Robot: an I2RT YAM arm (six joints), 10 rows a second.
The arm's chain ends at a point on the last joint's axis. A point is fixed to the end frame.
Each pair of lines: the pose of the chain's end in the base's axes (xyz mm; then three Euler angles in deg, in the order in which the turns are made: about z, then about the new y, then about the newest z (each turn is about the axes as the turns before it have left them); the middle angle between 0 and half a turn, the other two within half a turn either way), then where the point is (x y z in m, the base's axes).
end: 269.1 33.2 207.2 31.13 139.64 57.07
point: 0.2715 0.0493 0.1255
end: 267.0 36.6 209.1 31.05 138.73 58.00
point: 0.2703 0.0540 0.1277
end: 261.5 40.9 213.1 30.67 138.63 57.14
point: 0.2652 0.0577 0.1316
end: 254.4 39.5 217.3 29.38 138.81 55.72
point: 0.2587 0.0550 0.1355
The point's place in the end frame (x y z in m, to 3 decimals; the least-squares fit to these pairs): 0.035 -0.031 0.069
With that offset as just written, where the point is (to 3 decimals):
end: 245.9 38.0 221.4 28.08 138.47 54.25
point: 0.251 0.053 0.140
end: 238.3 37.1 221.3 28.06 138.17 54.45
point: 0.244 0.052 0.139
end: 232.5 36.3 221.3 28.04 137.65 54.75
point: 0.239 0.052 0.140
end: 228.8 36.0 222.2 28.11 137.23 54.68
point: 0.236 0.052 0.141
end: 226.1 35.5 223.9 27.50 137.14 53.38
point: 0.234 0.050 0.142
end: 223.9 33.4 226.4 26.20 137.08 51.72
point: 0.232 0.047 0.145
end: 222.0 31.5 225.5 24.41 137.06 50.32
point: 0.231 0.043 0.144
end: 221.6 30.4 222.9 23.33 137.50 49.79
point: 0.230 0.042 0.141
